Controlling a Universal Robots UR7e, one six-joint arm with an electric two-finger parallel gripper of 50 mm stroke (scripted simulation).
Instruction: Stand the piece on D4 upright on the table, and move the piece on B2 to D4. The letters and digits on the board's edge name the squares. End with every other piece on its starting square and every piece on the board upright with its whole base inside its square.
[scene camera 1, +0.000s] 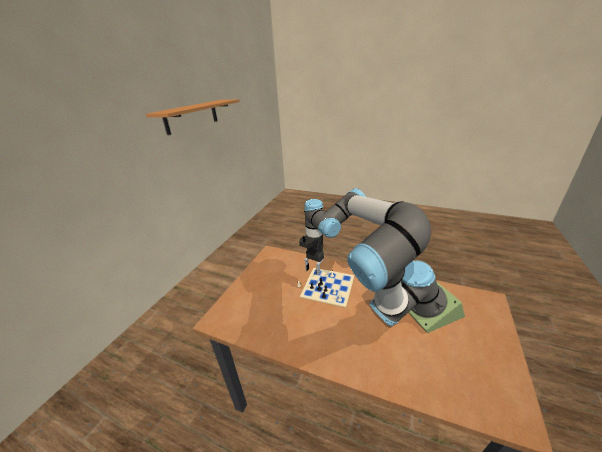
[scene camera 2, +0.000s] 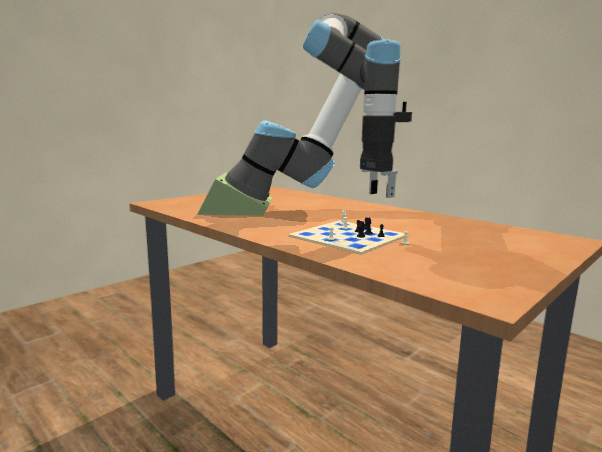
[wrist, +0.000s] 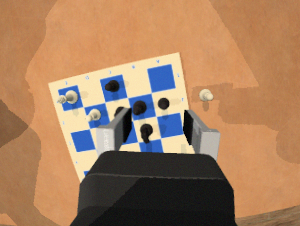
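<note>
A blue-and-cream chessboard (scene camera 2: 346, 239) is here in the scene, and I can find the chessboard again at (scene camera 1: 342, 282) and at (wrist: 148, 80). I see my gripper (scene camera 2: 381, 195) too, which the wrist view likewise shows (wrist: 157, 119).
</note>
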